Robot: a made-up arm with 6 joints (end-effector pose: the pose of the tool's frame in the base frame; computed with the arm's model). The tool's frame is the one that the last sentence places. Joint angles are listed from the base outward.
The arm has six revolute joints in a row. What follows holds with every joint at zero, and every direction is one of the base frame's.
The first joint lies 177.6 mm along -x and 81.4 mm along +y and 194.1 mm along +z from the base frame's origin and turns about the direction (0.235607, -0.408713, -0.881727), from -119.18 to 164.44 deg.
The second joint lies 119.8 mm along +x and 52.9 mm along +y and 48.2 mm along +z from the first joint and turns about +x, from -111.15 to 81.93 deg.
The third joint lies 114 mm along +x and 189.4 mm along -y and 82.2 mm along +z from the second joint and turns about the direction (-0.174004, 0.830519, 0.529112), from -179.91 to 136.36 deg.
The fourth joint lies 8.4 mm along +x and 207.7 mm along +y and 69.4 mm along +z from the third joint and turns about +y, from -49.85 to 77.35 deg.
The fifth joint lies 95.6 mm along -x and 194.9 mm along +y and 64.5 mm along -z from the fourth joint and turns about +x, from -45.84 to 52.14 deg.
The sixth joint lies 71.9 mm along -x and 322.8 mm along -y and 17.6 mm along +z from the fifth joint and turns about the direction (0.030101, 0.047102, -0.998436), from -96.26 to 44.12 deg.
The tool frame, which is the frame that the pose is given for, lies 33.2 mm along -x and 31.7 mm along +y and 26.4 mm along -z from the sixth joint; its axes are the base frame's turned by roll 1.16, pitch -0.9 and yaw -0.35 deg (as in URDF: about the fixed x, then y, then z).
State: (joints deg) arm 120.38 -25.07 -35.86 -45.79 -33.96 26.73
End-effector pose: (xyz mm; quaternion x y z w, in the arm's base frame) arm -219.1 -43.5 306.2 0.3778 0.2939 0.8628 0.1626
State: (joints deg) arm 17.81 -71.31 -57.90 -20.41 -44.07 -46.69
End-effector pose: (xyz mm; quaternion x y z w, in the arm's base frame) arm -82.8 206.4 206.4 -0.8527 -0.2193 -0.0532 0.4712
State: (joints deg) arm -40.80 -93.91 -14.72 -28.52 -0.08 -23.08
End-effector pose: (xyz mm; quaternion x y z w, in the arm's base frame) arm -64.3 201.4 267.1 -0.6237 -0.2572 0.6138 0.4101
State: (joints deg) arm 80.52 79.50 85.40 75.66 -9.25 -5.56
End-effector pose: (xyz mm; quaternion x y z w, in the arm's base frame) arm -322.4 -300.8 256.5 0.0621 0.2214 0.4608 0.8572
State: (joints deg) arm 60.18 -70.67 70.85 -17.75 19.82 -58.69
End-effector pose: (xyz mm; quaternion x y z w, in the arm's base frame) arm -265.0 115.8 515.0 0.1489 0.3965 0.0507 0.9045
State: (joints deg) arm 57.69 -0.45 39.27 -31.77 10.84 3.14
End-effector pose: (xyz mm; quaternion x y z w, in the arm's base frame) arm -238.2 -6.1 229.2 0.1735 -0.2273 -0.2618 0.9218
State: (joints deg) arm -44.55 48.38 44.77 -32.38 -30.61 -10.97
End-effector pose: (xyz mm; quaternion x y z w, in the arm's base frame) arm 6.8 -18.4 295.0 0.1328 0.1062 0.5628 0.8089
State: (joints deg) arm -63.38 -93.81 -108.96 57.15 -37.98 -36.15
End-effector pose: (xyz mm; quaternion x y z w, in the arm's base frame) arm -392.4 216.7 197.1 -0.5748 -0.3779 0.5582 0.4640
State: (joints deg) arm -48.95 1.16 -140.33 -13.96 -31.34 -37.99
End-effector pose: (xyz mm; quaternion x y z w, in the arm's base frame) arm -9.4 414.0 186.2 -0.0884 -0.6156 -0.2820 0.7305
